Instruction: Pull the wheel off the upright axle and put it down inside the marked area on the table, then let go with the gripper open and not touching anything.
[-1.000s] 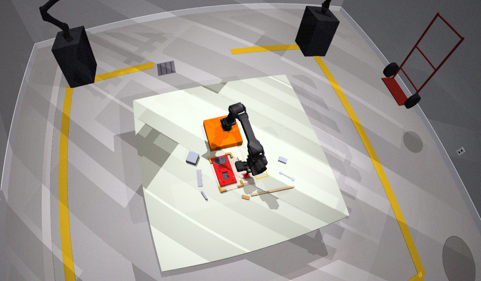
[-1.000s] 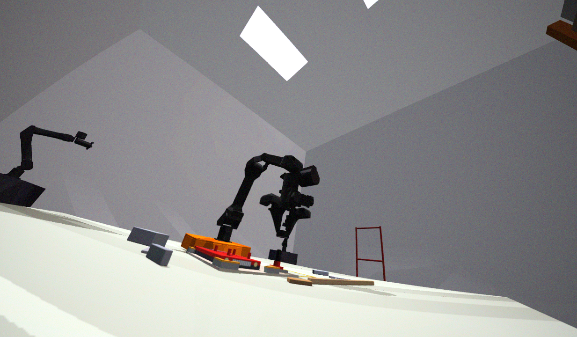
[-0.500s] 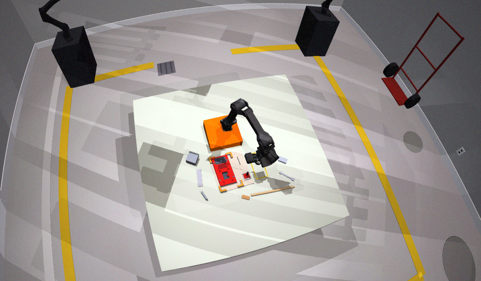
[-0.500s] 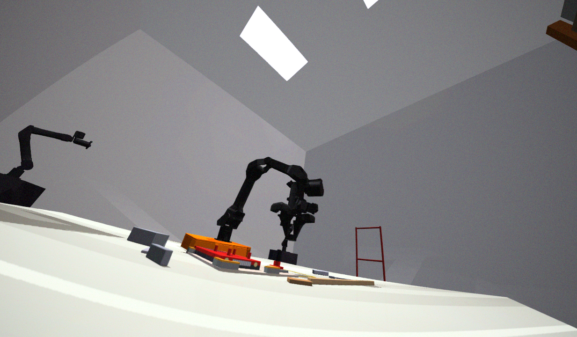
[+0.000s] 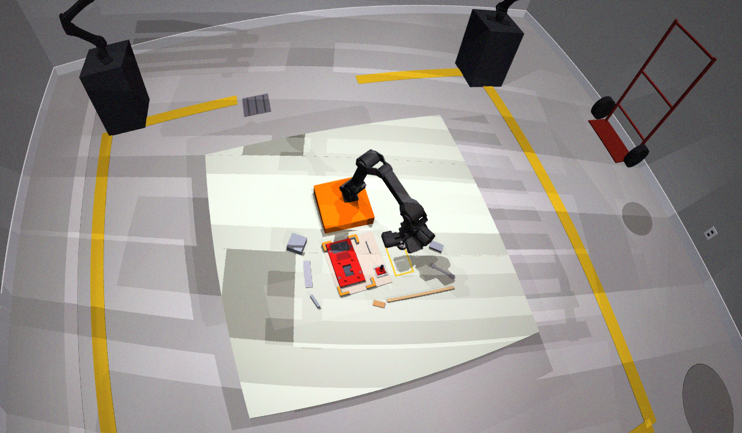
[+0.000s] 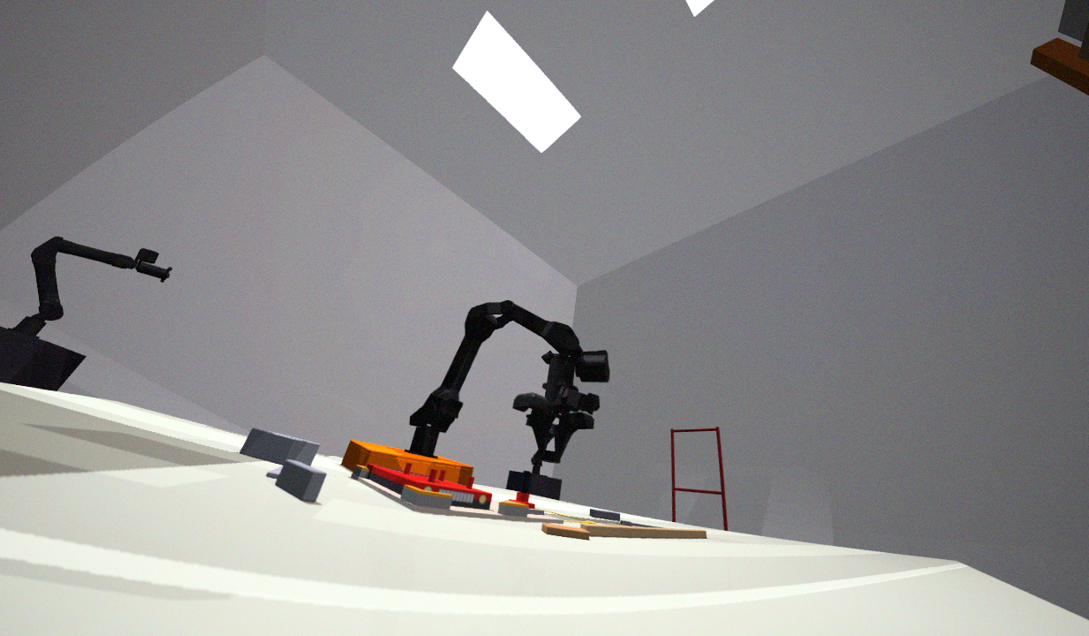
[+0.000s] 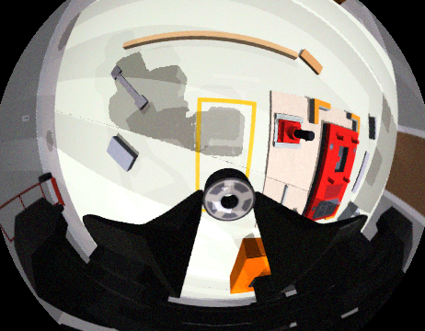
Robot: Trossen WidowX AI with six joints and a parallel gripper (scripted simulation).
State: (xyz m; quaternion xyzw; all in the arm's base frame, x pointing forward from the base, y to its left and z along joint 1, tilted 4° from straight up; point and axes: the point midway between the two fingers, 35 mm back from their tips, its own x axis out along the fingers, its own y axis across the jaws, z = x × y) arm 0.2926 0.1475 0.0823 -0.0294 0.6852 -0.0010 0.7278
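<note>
Now: the wheel right at my gripper tip. Round my gripper tip: small wooden block: 20 cm ahead, 14 cm to the right, 9 cm below; then upright axle: 6 cm ahead, 10 cm to the right, 6 cm below; then wooden strip: 20 cm ahead, 4 cm to the left, 9 cm below.
</note>
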